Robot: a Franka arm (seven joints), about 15 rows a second.
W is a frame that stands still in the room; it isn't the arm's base.
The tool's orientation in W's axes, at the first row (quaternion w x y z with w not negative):
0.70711, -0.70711, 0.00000, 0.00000
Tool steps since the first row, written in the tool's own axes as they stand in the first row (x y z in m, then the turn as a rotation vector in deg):
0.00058, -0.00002, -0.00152, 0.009, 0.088, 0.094
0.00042, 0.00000, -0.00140, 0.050, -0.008, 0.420
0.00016, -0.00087, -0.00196, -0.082, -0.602, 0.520
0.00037, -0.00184, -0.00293, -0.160, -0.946, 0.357
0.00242, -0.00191, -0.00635, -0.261, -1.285, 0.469
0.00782, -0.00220, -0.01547, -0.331, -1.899, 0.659
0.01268, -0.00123, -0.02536, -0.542, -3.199, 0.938
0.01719, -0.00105, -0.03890, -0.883, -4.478, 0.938
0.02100, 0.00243, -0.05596, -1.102, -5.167, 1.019
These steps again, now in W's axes. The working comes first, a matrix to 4 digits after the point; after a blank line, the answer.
The tool's axes in the first row as the columns of a matrix, in W's axes (used below as rounded here):
1.0000, 0.0000, 0.0000
0.0000, 0.0000, 1.0000
0.0000, -1.0000, 0.0000

0.00058, -0.00152, 0.00002, 0.009, 0.094, -0.088
0.00042, -0.00140, 0.00000, 0.050, 0.420, 0.008
0.00016, -0.00196, 0.00087, -0.082, 0.520, 0.602
0.00037, -0.00293, 0.00184, -0.160, 0.357, 0.946
0.00242, -0.00635, 0.00191, -0.261, 0.469, 1.285
0.00782, -0.01547, 0.00220, -0.331, 0.659, 1.899
0.01268, -0.02536, 0.00123, -0.542, 0.938, 3.199
0.01719, -0.03890, 0.00105, -0.883, 0.938, 4.478
0.02100, -0.05596, -0.00243, -1.102, 1.019, 5.167

